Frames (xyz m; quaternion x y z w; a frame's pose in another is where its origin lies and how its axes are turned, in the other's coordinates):
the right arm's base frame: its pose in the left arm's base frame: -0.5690 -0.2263 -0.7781 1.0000 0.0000 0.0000 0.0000
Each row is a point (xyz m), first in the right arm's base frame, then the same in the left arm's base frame.
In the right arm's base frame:
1: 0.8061 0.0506 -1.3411
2: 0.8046 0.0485 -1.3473
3: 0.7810 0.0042 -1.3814
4: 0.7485 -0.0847 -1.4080
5: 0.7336 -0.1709 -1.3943
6: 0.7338 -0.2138 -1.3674
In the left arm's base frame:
1: 0.2371 -0.2769 0.5630
2: 0.2356 -0.2748 0.5692
3: 0.2120 -0.2305 0.6033
4: 0.1795 -0.1416 0.6299
5: 0.1646 -0.0554 0.6162
6: 0.1648 -0.0125 0.5893

